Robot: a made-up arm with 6 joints. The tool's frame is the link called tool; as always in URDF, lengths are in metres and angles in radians.
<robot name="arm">
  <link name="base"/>
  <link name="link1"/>
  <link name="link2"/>
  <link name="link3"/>
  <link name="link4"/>
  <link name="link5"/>
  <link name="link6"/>
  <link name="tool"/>
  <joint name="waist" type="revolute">
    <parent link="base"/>
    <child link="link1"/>
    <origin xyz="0 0 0.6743"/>
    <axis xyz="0 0 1"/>
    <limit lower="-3.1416" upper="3.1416" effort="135" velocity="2"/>
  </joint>
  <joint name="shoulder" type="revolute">
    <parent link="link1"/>
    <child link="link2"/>
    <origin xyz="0.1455 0 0"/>
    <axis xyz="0 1 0"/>
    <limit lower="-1.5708" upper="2.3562" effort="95" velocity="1"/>
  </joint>
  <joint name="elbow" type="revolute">
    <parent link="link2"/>
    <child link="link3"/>
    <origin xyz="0 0 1.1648"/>
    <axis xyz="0 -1 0"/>
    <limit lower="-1.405" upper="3.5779" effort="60" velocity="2.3"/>
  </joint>
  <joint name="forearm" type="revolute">
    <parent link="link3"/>
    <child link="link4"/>
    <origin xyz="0 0 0.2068"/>
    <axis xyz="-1 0 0"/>
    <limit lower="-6.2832" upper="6.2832" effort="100" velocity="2.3"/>
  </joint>
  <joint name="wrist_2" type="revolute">
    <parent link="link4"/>
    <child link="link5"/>
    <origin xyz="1.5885 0 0"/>
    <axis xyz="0 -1 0"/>
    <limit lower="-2.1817" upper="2.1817" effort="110" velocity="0.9"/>
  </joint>
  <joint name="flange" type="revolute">
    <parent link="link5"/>
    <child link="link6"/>
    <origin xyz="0.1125 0 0"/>
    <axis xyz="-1 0 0"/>
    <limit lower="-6.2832" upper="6.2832" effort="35" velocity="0.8"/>
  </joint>
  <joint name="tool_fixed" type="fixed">
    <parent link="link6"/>
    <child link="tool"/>
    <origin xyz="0 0 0"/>
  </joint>
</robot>
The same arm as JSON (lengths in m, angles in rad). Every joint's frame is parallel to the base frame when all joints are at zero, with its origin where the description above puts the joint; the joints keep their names.
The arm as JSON. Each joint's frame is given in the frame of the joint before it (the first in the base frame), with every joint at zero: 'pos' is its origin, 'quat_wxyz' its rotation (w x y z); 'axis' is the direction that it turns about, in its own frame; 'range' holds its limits. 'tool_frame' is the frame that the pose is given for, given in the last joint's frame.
{"length_unit": "m", "angle_unit": "rad", "joints": [{"joint": "waist", "pos": [0.0, 0.0, 0.6743], "quat_wxyz": [1.0, 0.0, 0.0, 0.0], "axis": [0.0, 0.0, 1.0], "range": [-3.1416, 3.1416]}, {"joint": "shoulder", "pos": [0.1455, 0.0, 0.0], "quat_wxyz": [1.0, 0.0, 0.0, 0.0], "axis": [0.0, 1.0, 0.0], "range": [-1.5708, 2.3562]}, {"joint": "elbow", "pos": [0.0, 0.0, 1.1648], "quat_wxyz": [1.0, 0.0, 0.0, 0.0], "axis": [0.0, -1.0, 0.0], "range": [-1.405, 3.5779]}, {"joint": "forearm", "pos": [0.0, 0.0, 0.2068], "quat_wxyz": [1.0, 0.0, 0.0, 0.0], "axis": [-1.0, 0.0, 0.0], "range": [-6.2832, 6.2832]}, {"joint": "wrist_2", "pos": [1.5885, 0.0, 0.0], "quat_wxyz": [1.0, 0.0, 0.0, 0.0], "axis": [0.0, -1.0, 0.0], "range": [-2.1817, 2.1817]}, {"joint": "flange", "pos": [0.1125, 0.0, 0.0], "quat_wxyz": [1.0, 0.0, 0.0, 0.0], "axis": [-1.0, 0.0, 0.0], "range": [-6.2832, 6.2832]}], "tool_frame": {"pos": [0.0, 0.0, 0.0], "quat_wxyz": [1.0, 0.0, 0.0, 0.0]}}
